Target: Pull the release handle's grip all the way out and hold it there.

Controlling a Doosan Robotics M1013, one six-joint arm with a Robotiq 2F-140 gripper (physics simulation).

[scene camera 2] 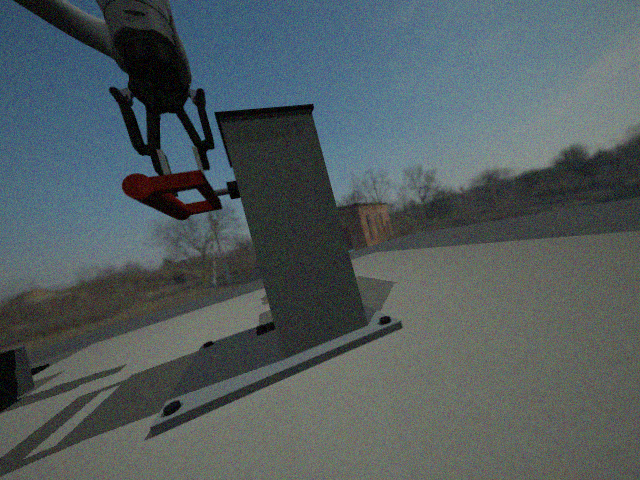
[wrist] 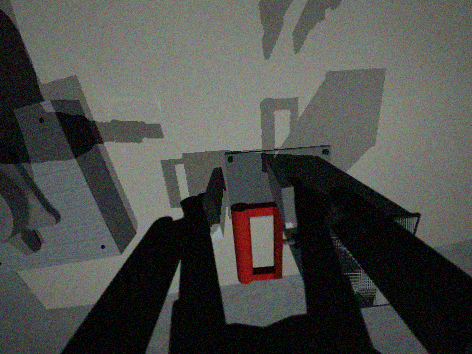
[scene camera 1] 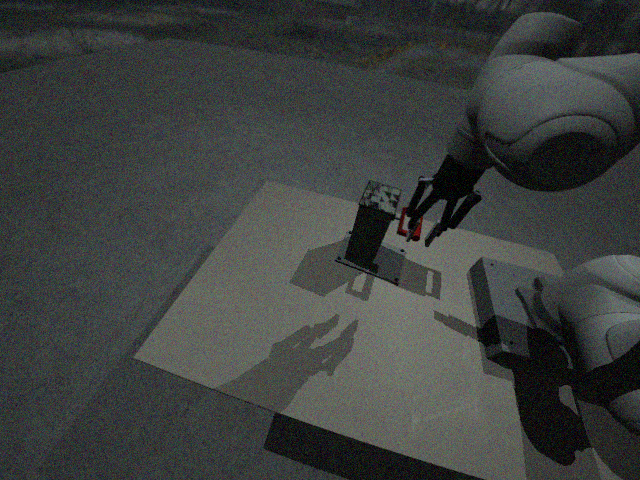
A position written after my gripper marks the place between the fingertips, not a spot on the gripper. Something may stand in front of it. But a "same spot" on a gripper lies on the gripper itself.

My gripper shows in scene camera 2, in the wrist view and in scene camera 1 point(416, 240). The same spot on my gripper: point(wrist: 420, 284) is point(scene camera 2: 198, 113).
